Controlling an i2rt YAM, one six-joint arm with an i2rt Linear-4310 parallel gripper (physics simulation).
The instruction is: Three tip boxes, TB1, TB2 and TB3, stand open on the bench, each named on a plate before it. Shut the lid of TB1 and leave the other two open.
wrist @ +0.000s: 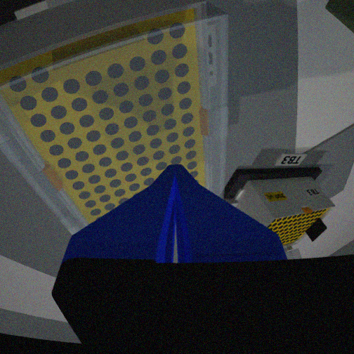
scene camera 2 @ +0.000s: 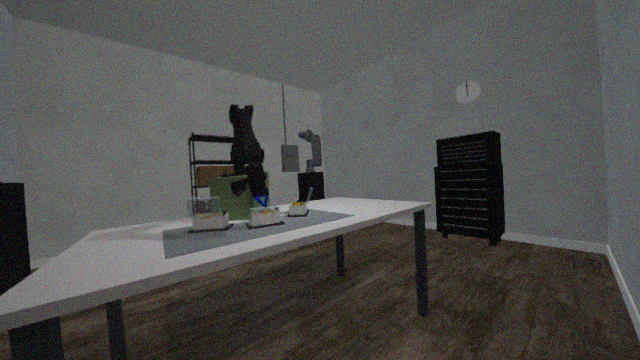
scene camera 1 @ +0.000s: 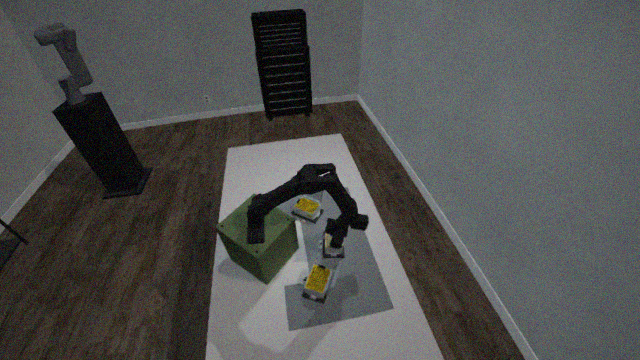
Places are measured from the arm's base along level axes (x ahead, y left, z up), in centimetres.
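Pixels of known places: gripper, fingertip midpoint: (scene camera 2: 265, 206) (scene camera 1: 330, 234); arm's base at its link origin: (scene camera 2: 240, 174) (scene camera 1: 256, 223).
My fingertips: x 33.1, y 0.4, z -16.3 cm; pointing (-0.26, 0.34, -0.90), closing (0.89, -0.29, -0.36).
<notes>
Ahead of a thing's pixels: the offset from my fingertips to its top centre. Level surfaces: height alone.
TB1 {dx +0.2, dy -0.8, dz -0.1 cm} (scene camera 1: 334, 251) (scene camera 2: 265, 217) (wrist: 125, 107) is the middle box; its clear lid lies down over the yellow tip rack, with no raised lid visible. I cannot tell whether it is fully seated. My gripper (scene camera 1: 337, 244) (scene camera 2: 262, 204) (wrist: 175, 175) is shut and empty, its blue fingertips low over TB1; contact with the lid is unclear. TB3 (scene camera 1: 306, 207) (scene camera 2: 298, 209) (wrist: 287, 202) is the far box in scene camera 1, its lid raised. The near box {dx -10.8, dy -20.5, dz -1.2 cm} (scene camera 1: 318, 281) (scene camera 2: 210, 221), TB2 by elimination, also has its clear lid raised; its plate is unreadable.
The boxes stand on a grey mat {dz -7.8 cm} (scene camera 1: 370, 290) (scene camera 2: 180, 245) on the white table {dz -8.1 cm} (scene camera 1: 280, 155) (scene camera 2: 125, 280). A green block (scene camera 1: 265, 250) (scene camera 2: 225, 197) bears the arm's base beside them. A black drawer cabinet (scene camera 1: 284, 65) (scene camera 2: 467, 185) stands beyond the table.
</notes>
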